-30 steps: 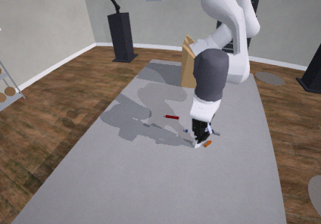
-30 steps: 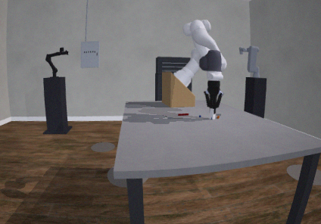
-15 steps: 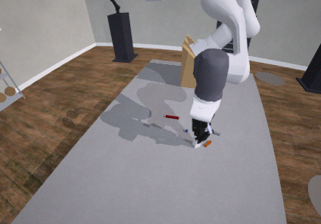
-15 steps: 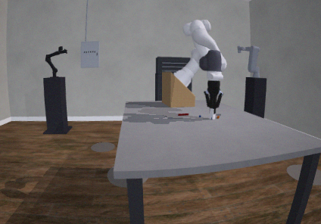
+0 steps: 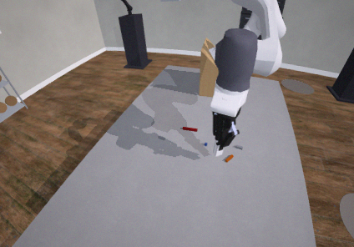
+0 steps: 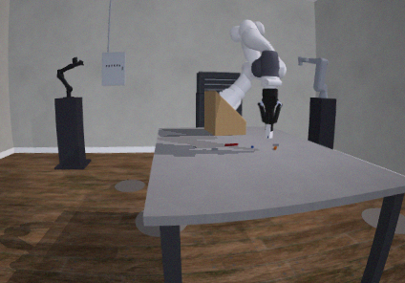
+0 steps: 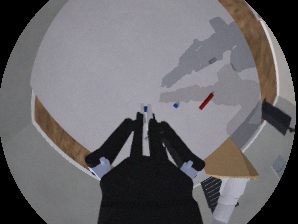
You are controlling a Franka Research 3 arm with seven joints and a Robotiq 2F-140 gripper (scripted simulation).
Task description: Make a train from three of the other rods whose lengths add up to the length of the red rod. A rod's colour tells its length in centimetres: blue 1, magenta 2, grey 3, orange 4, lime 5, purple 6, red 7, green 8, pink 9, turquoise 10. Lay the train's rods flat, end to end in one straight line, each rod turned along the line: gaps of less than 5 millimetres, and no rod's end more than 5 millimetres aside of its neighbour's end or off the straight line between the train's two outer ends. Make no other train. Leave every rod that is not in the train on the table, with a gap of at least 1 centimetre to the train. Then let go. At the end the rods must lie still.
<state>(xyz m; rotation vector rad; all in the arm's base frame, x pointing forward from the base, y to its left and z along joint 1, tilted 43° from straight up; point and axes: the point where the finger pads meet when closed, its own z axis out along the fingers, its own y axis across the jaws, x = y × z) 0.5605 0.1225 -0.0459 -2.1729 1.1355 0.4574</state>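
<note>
Now: hand 150 mm past the red rod, 140 mm to the left of it and 90 mm above it. Round my hand: orange rod: 90 mm below, 50 mm to the left, 30 mm behind.
</note>
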